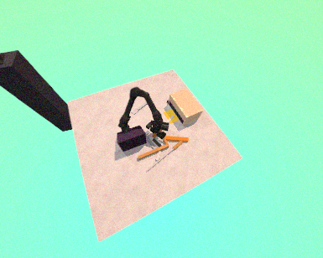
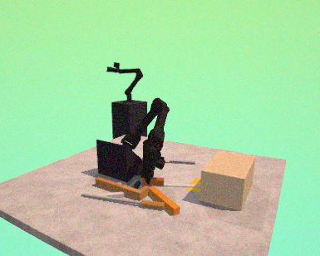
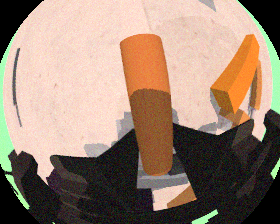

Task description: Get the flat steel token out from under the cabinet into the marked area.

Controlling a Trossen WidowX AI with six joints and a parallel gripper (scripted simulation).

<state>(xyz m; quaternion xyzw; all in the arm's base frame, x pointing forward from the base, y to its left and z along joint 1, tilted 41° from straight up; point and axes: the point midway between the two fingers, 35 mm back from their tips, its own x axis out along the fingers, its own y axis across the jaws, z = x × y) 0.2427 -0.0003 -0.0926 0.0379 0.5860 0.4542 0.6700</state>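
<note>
Now: gripper tip 3 cm past the dark-handled tool and 5 cm to the left of it. Round my gripper tip: orange bar: 17 cm ahead, 10 cm to the right, 1 cm above.
</note>
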